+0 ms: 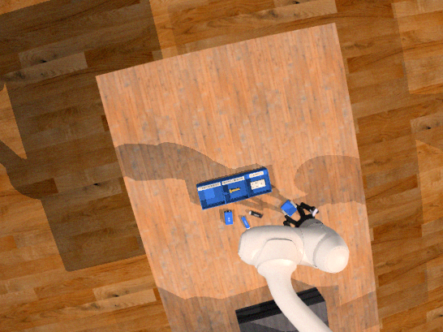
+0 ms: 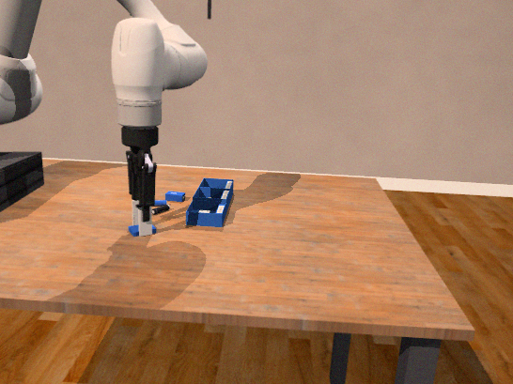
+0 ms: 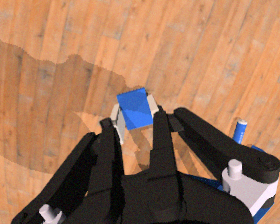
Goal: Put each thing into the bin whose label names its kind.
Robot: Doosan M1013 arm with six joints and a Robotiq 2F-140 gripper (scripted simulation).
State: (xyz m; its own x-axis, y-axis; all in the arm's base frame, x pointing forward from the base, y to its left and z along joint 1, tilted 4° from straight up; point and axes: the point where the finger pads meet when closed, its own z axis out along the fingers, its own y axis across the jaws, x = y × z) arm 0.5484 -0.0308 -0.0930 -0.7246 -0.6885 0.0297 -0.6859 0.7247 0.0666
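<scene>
The blue three-compartment bin row is 200 mm to the left of my hand, 100 mm ahead of it and 10 mm below it. The rest, counted from my hand: white domino: 120 mm to the left, 100 mm ahead, 20 mm below; black cylindrical battery: 130 mm to the left, 30 mm below, 10 mm behind; flat blue square: 30 mm below.
</scene>
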